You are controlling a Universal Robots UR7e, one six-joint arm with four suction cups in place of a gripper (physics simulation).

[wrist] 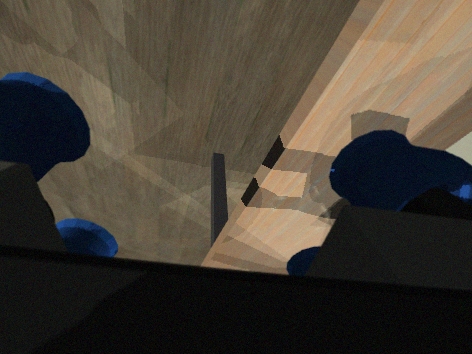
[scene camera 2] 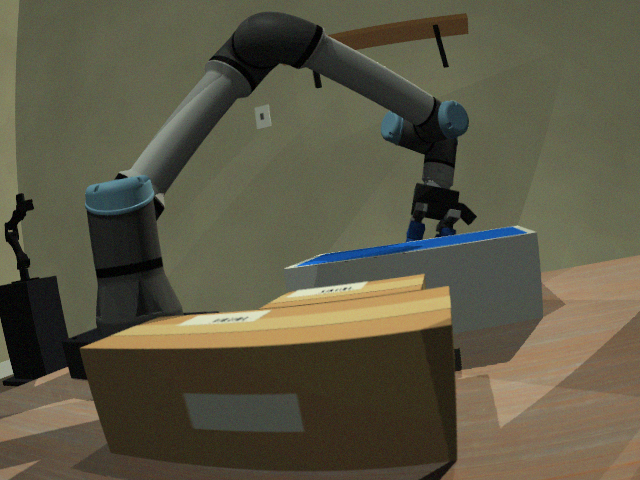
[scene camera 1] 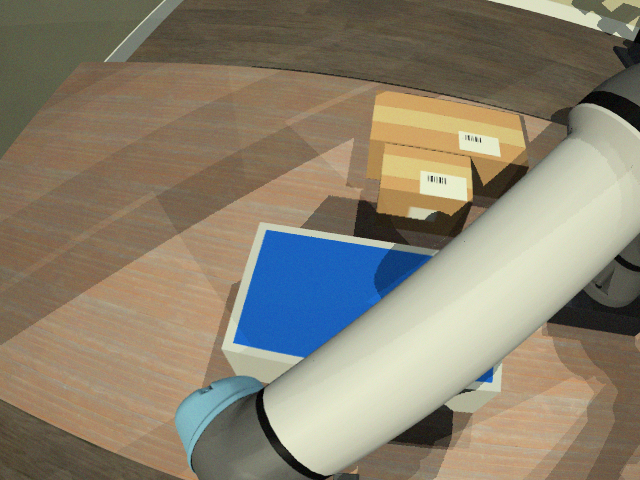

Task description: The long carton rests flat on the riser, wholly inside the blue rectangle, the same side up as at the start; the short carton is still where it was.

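Places are measured from the arm's base along level axes (x ahead, y left, z up), in centimetres.
Pixels of known places: end effector, tool point: (wrist: 209,210); arm's base, origin of the base link: (scene camera 1: 606,269).
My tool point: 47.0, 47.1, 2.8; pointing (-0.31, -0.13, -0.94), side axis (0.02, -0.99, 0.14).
Observation:
For each thing: its top centre in the pictures, then the offset to it from my tool point, as dx, dy, dz.
- long carton, middle of its top: (scene camera 2: 261,324) (scene camera 1: 451,124) -19.2, -74.9, +1.3
- short carton, middle of its top: (scene camera 2: 347,291) (scene camera 1: 428,171) -13.3, -62.3, +1.3
- white riser, middle of its top: (scene camera 1: 375,304) (scene camera 2: 418,244) -4.2, -36.8, +2.9
- blue rectangle, middle of its top: (scene camera 1: 375,304) (scene camera 2: 418,244) -4.2, -36.8, +2.9
The long carton (scene camera 1: 439,122) (scene camera 2: 268,366) lies flat on the table, a barcode label on top. The short carton (scene camera 1: 400,167) (scene camera 2: 392,284) lies close against its long side, towards the riser, label up. The white riser (scene camera 1: 258,362) (scene camera 2: 496,281) has a blue rectangle (scene camera 1: 305,294) (scene camera 2: 475,235) on top; neither carton is on it. The arm hides part of both in scene camera 1. My gripper (scene camera 2: 430,231) (wrist: 206,197) has suction off and carries nothing. It hangs on the riser's far side from the cartons, its cup ends hidden behind the riser's edge in scene camera 2.
The arm link (scene camera 1: 444,304) (scene camera 2: 372,77) reaches across above the riser. The robot base (scene camera 2: 129,289) stands beyond one end of the long carton. In the wrist view, the table edge slants past a dark upright bar (wrist: 218,197), and floor shows beyond it.

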